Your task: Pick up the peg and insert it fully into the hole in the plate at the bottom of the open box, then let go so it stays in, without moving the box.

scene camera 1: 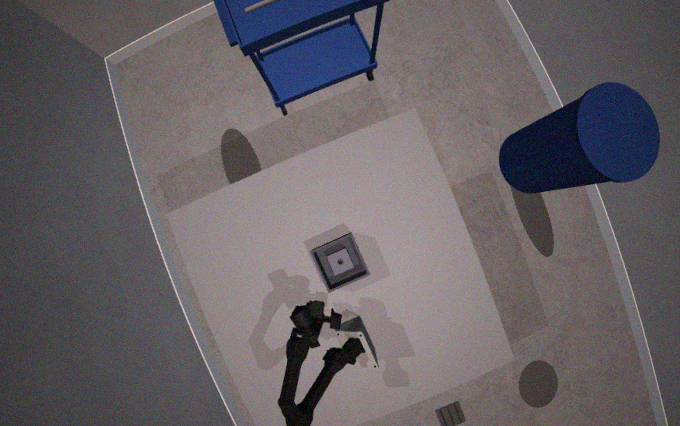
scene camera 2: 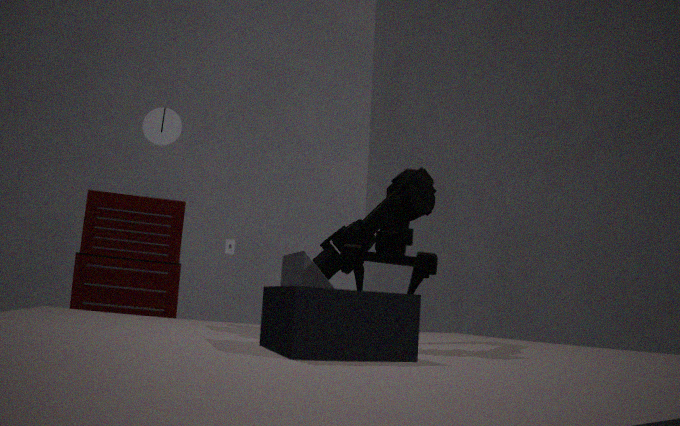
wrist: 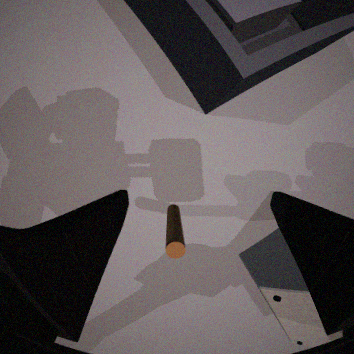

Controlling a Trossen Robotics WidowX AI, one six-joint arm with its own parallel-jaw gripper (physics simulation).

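Places are measured from the arm's base along level axes (x up, y back, z right), in centimetres.
Where they show: gripper, between the fingertips: (wrist: 201, 198); arm's base, origin of its link: (scene camera 1: 357, 344) (scene camera 2: 314, 275).
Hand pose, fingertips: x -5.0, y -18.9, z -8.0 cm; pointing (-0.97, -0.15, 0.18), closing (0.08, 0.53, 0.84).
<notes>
Each offset is from my fingertips to the top centre of the thing.
The peg @[dy +2.6, dx -0.8, dz -3.4 cm] (wrist: 174, 227) is a dark rod with an orange end. It stands upright on the table in the wrist view, between the fingers and left of their middle, apart from both. It is hidden in both scene views. My gripper (scene camera 1: 321, 317) (scene camera 2: 385, 288) (wrist: 201, 198) is open and empty, pointing down above the peg. The open box @[dy -14.3, dx +1.0, dz +14.6 cm] (scene camera 1: 331, 244) (scene camera 2: 351, 326) (wrist: 200, 65) is dark grey, beyond the gripper in the wrist view. Its pale plate @[dy -14.3, dx -2.7, dz +14.6 cm] (scene camera 1: 347, 255) (wrist: 265, 7) shows a round hole in scene view 1; the hole is outside the wrist view.
A grey wedge-shaped base mount (scene camera 1: 356, 324) (scene camera 2: 295, 270) (wrist: 280, 260) stands beside the peg's area, right of it in the wrist view. Off the table stand a blue cart (scene camera 1: 316, 65), a tall blue cylinder (scene camera 1: 617, 132) and a red cabinet (scene camera 2: 127, 250).
</notes>
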